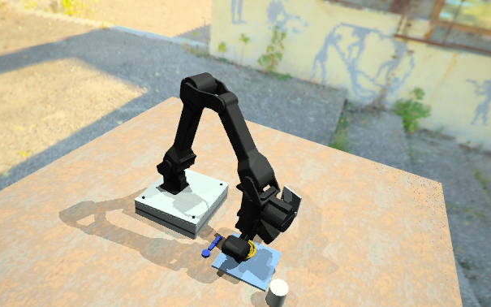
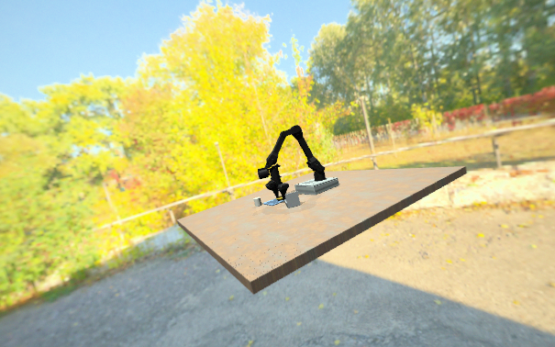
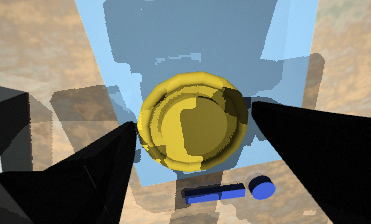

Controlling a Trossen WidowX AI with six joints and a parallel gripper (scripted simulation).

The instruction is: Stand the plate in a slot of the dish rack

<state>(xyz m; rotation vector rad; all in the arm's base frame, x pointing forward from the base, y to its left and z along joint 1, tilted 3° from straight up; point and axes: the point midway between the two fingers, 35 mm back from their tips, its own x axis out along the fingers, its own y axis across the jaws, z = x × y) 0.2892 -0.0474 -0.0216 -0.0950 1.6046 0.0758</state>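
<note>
My gripper tip is right at the yellow plate. Also, from my gripper tip: white cup (13 cm ahead, 7 cm to the right, 1 cm above); blue spoon (8 cm behind, 4 cm to the right, 1 cm below); light blue mat (2 cm ahead, 1 cm to the right, 1 cm below).
</note>
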